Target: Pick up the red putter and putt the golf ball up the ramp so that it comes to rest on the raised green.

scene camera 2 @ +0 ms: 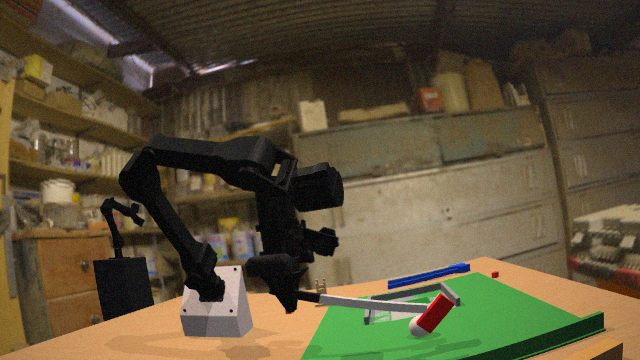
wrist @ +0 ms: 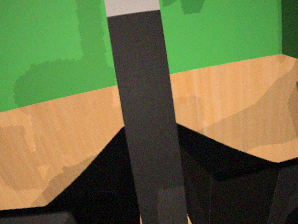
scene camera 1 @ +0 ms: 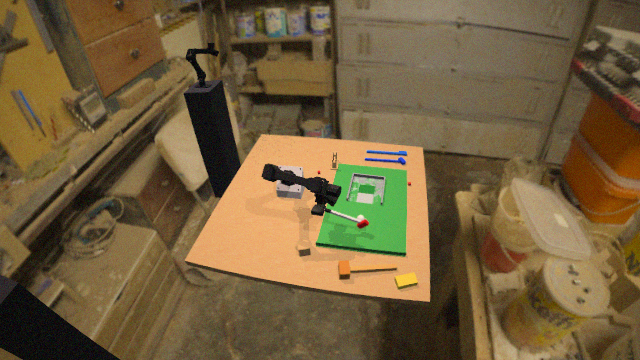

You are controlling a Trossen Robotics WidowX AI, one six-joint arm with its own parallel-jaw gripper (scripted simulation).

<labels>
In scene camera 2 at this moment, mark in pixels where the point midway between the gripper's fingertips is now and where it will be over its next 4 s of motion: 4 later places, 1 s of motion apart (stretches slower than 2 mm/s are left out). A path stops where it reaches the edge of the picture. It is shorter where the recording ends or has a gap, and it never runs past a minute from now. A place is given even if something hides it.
My gripper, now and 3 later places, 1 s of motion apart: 292,311; 294,327; 308,314; 302,288
</labels>
